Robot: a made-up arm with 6 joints.
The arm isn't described. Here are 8 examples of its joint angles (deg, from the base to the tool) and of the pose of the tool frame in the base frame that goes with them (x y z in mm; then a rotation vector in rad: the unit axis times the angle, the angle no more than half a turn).
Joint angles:
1: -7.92 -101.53 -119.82 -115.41 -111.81 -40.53
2: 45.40 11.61 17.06 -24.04 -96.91 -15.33
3: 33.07 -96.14 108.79 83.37 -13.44 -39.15
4: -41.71 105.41 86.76 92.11 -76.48 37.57
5: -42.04 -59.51 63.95 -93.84 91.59 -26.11
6: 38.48 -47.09 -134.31 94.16 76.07 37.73
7: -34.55 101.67 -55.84 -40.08 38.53 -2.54
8: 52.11 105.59 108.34 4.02 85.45 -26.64
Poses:
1: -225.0 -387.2 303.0 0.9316 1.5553 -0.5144
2: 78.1 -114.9 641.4 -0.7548 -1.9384 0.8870
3: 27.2 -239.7 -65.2 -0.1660 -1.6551 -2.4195
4: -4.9 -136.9 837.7 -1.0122 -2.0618 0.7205
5: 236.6 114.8 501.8 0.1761 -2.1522 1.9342
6: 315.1 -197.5 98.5 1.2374 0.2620 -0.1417
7: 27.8 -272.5 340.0 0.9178 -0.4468 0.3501
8: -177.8 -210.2 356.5 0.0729 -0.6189 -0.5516
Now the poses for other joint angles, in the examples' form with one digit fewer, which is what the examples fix.
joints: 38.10 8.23 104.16 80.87 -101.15 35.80
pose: 173 195 398 0.146 -0.741 2.275
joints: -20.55 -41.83 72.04 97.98 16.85 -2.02
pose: 356 -11 137 -0.156 0.274 1.647
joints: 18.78 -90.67 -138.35 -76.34 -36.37 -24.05
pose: -186 -286 336 1.515 1.403 -0.992
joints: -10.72 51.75 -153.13 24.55 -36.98 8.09
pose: 317 -104 567 -2.887 0.691 0.014
